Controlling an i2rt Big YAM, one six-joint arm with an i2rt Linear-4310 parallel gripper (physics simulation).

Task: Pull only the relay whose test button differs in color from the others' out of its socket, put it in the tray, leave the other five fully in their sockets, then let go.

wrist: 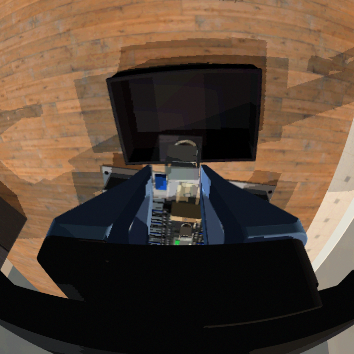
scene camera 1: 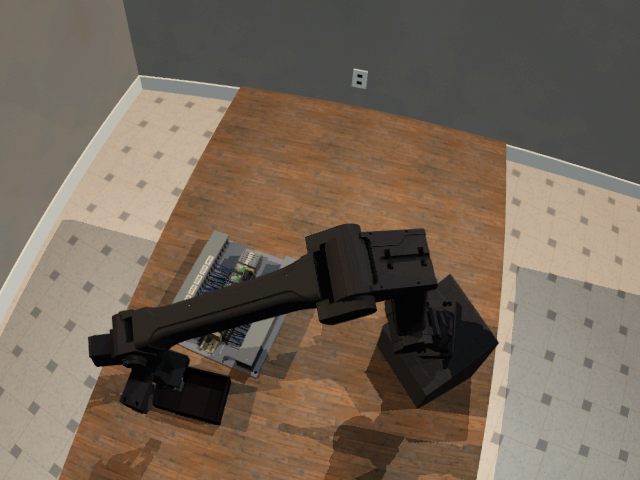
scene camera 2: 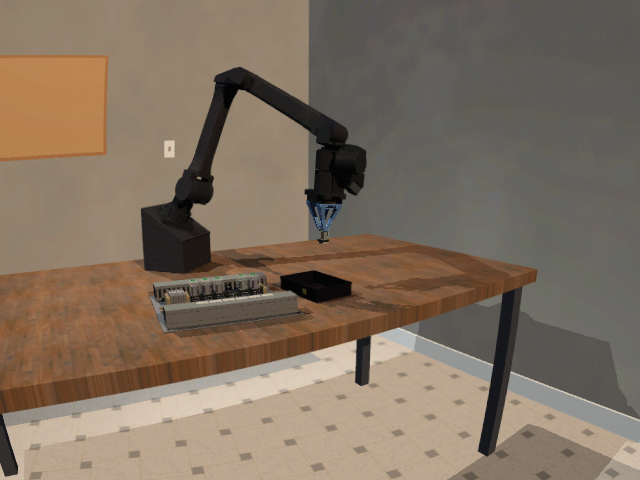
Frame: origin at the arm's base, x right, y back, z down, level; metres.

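Seen in the pictures: gripper, fingertip midpoint: (wrist: 175, 173) (scene camera 1: 174, 381) (scene camera 2: 322, 230); arm's base, origin of the base link: (scene camera 1: 436, 328) (scene camera 2: 173, 220).
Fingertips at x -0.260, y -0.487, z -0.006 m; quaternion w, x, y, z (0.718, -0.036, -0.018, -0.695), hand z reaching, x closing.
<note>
Offsets run from my fingertips to a thing's top centre. Level surfaces: height alone.
My gripper (scene camera 2: 323, 231) (wrist: 175, 173), with blue fingers, is shut on a clear-cased relay @(dy +0.000, dx -0.001, dz -0.009 m) (scene camera 2: 323, 238) (wrist: 183, 159) whose blue test button shows in the wrist view. It hangs high above the table, and in the wrist view the relay overlaps the near edge of the black tray @(dy +0.000, dx +0.023, dz +0.126 m) (scene camera 1: 204, 396) (scene camera 2: 330, 292) (wrist: 259, 115). The tray's visible inside is bare. Relays with green test buttons (scene camera 1: 244, 269) (scene camera 2: 217, 279) (wrist: 177, 243) stand in a row on the panel; several show in scene camera 2. How fully they sit is too small to tell. The arm hides part of the row in scene camera 1.
The grey wiring panel, with a front duct @(dy -0.085, dx +0.296, dz +0.119 m) (scene camera 2: 232, 311), lies beside the tray on the wooden table @(dz +0.161 m) (scene camera 1: 320, 170) (scene camera 2: 77, 320). Tan terminal blocks @(dy +0.028, dx +0.392, dz +0.115 m) (scene camera 1: 209, 342) (scene camera 2: 176, 296) stand at its ends. The arm's base (scene camera 1: 439, 351) (scene camera 2: 175, 250) stands behind the panel in scene camera 2.
</note>
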